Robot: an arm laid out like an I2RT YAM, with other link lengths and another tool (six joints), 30 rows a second.
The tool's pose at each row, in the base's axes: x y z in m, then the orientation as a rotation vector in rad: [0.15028 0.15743 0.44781 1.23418 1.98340 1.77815]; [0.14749 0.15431 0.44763 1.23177 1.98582 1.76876]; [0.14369 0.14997 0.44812 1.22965 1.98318 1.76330]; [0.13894 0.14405 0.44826 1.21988 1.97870 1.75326]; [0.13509 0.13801 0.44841 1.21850 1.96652 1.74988]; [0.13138 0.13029 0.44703 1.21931 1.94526 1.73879]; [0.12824 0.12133 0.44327 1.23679 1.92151 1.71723]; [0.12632 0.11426 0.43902 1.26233 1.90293 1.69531]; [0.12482 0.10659 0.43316 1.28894 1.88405 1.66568]
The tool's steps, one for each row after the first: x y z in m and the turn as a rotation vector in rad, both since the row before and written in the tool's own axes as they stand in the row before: [-0.00045 -0.00115 -0.00400 0.00313 -0.00469 -0.00529]; [-0.00043 -0.00092 -0.00570 -0.00106 -0.00463 -0.00396]; [-0.00107 -0.00153 -0.00736 -0.00307 -0.00748 -0.01132]; [-0.00176 -0.00112 -0.00685 -0.00774 -0.00817 -0.00347]; [-0.00360 -0.00230 -0.00755 -0.01155 -0.01817 -0.00591]; [-0.00574 -0.00408 -0.00739 -0.00655 -0.02888 0.00125]; [-0.00545 -0.00412 -0.00501 -0.00065 -0.02764 0.00741]; [-0.00682 -0.00533 -0.00453 0.00144 -0.03293 0.00531]
